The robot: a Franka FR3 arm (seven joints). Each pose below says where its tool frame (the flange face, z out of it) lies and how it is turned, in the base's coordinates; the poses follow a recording.
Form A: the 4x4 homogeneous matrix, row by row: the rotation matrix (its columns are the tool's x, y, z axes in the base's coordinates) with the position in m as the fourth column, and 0 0 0 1 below. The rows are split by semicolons.
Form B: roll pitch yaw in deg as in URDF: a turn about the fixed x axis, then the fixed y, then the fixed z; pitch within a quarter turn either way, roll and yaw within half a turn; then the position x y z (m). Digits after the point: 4 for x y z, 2 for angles.
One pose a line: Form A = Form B
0.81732 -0.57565 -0.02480 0.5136; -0.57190 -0.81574 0.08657 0.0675; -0.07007 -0.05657 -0.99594 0.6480; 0 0 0 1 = -176.75 4.02 -34.98 0.5136 0.0675 0.6480
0.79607 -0.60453 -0.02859 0.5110; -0.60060 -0.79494 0.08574 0.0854; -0.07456 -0.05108 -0.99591 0.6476; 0 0 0 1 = -177.06 4.28 -37.03 0.5110 0.0854 0.6476
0.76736 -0.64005 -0.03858 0.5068; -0.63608 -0.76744 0.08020 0.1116; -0.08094 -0.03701 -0.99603 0.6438; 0 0 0 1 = -177.87 4.64 -39.66 0.5068 0.1116 0.6438
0.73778 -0.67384 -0.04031 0.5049; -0.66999 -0.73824 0.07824 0.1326; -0.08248 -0.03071 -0.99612 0.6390; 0 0 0 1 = -178.23 4.73 -42.24 0.5049 0.1326 0.6390
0.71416 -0.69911 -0.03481 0.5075; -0.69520 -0.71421 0.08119 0.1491; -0.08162 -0.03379 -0.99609 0.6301; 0 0 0 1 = -178.06 4.68 -44.23 0.5075 0.1491 0.6301
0.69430 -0.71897 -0.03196 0.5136; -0.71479 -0.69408 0.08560 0.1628; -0.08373 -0.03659 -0.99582 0.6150; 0 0 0 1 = -177.90 4.80 -45.83 0.5136 0.1628 0.6150
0.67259 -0.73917 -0.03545 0.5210; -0.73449 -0.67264 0.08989 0.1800; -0.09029 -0.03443 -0.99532 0.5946; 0 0 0 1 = -178.02 5.18 -47.52 0.5210 0.1800 0.5946
